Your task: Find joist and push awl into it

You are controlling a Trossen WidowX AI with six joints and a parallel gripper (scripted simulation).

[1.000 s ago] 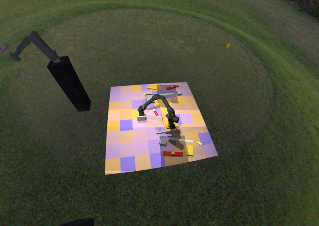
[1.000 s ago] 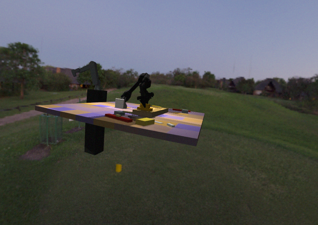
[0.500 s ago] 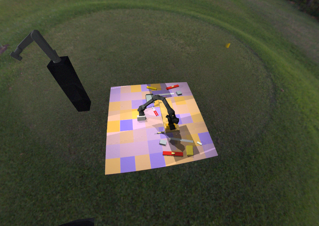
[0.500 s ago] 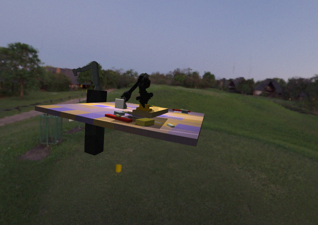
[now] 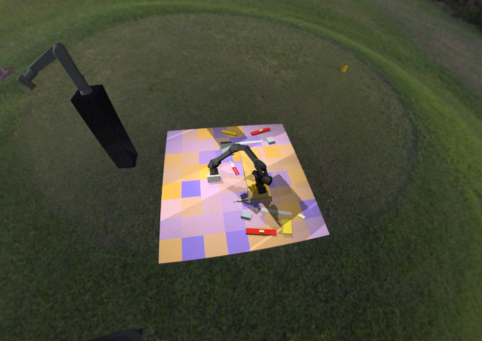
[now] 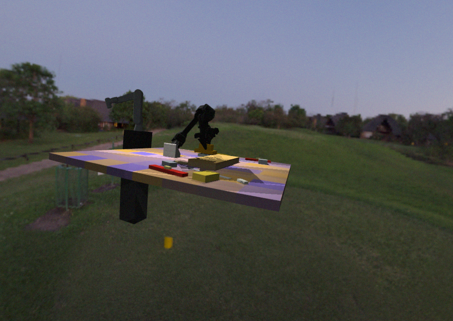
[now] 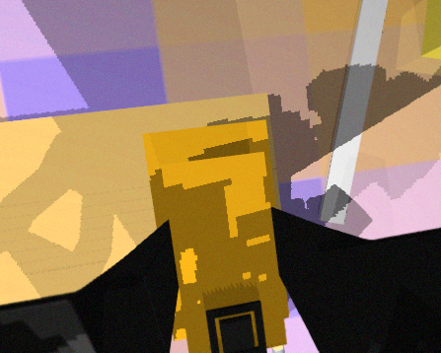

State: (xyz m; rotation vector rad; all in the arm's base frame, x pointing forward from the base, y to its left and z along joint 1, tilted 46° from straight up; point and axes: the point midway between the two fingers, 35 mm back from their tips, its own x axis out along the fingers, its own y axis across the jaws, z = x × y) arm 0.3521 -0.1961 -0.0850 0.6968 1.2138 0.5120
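Right now my gripper tip is 520 mm to the right of the grey tray, 210 mm past it and 90 mm above it. Also, from my gripper tip: grey block: 180 mm to the right, 150 mm behind, 90 mm below; awl: 180 mm behind, 100 mm below, 50 mm to the right; yellow stud finder: 20 mm behind, 20 mm above.
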